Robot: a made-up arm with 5 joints.
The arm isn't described. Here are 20 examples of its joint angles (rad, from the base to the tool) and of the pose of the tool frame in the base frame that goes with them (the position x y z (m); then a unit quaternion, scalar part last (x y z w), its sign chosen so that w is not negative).
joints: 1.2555 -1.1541 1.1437 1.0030 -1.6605
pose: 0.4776 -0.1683 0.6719 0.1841 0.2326 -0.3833 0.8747
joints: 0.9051 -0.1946 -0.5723 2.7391 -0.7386
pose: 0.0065 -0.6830 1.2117 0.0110 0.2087 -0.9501 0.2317
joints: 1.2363 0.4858 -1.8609 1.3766 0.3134
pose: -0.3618 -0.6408 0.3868 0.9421 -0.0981 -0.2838 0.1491
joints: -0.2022 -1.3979 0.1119 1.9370 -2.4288
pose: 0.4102 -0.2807 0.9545 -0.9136 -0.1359 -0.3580 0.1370
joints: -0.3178 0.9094 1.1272 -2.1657 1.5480
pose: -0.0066 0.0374 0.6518 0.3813 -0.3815 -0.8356 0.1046
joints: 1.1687 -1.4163 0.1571 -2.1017 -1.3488
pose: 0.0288 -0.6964 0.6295 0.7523 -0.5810 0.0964 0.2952
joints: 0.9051 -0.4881 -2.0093 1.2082 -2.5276
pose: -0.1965 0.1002 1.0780 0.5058 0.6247 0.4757 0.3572
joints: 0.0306 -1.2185 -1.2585 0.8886 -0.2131
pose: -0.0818 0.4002 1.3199 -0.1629 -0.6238 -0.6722 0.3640
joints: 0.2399 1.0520 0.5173 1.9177 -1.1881
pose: 0.1168 0.3608 1.1447 -0.1910 -0.4610 -0.1226 0.8579
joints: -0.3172 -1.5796 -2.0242 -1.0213 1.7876
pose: 0.2884 0.2789 0.8558 -0.4983 -0.0009 -0.8437 0.1997
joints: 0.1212 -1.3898 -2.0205 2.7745 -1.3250
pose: -0.0434 0.6682 1.0585 0.0029 0.4725 0.6549 0.5897
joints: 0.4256 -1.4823 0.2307 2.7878 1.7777
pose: -0.0267 -0.1730 0.8052 -0.5312 0.0528 0.5199 0.6669
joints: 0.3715 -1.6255 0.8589 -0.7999 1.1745
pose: 0.3344 -0.3676 0.5130 0.4624 0.6932 -0.0409 0.5514
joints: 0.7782 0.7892 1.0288 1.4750 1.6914
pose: 0.2917 0.0996 0.6152 -0.2139 0.8435 -0.2891 0.3988
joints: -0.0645 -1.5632 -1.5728 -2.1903 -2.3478
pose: -0.1457 0.2923 1.1970 0.1059 -0.2835 0.7718 0.5592
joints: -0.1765 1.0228 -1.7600 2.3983 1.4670
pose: 0.0549 -0.4596 0.9007 0.7021 0.5694 0.0642 0.4228
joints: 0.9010 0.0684 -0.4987 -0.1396 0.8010
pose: 0.2092 -0.3949 1.2901 0.3048 0.1007 0.1245 0.9389
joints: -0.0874 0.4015 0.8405 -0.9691 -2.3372
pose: 0.3292 -0.2838 0.8124 0.7640 -0.3527 0.2009 0.5016
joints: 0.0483 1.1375 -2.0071 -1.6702 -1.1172
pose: -0.0693 -0.8354 0.6720 0.0180 0.6543 -0.6592 0.3701
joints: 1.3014 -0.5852 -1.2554 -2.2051 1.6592
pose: -0.0654 -0.2018 1.0423 -0.4526 0.0422 0.0282 0.8903
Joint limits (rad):
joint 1: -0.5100..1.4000
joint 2: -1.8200..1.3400
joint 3: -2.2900..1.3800
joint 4: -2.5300..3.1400
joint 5: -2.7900..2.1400
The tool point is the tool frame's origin. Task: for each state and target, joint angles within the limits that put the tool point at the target. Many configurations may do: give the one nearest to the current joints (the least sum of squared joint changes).
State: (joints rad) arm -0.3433 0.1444 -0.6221 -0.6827 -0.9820
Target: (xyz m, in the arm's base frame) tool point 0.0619 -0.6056 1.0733
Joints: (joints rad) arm 0.4633 0.7709 -0.5194 -1.1028 -1.4165
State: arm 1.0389 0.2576 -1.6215 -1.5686 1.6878
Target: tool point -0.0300 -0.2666 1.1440
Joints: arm 1.0411 -0.1800 -1.1695 -1.2221 1.6921
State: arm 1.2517 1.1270 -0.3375 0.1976 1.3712
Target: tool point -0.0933 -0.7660 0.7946
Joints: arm 1.3951 1.0216 -1.1276 -0.2189 0.8601
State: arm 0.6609 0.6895 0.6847 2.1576 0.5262
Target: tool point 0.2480 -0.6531 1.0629
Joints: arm 0.9850 0.5562 -0.3001 2.1057 0.0129
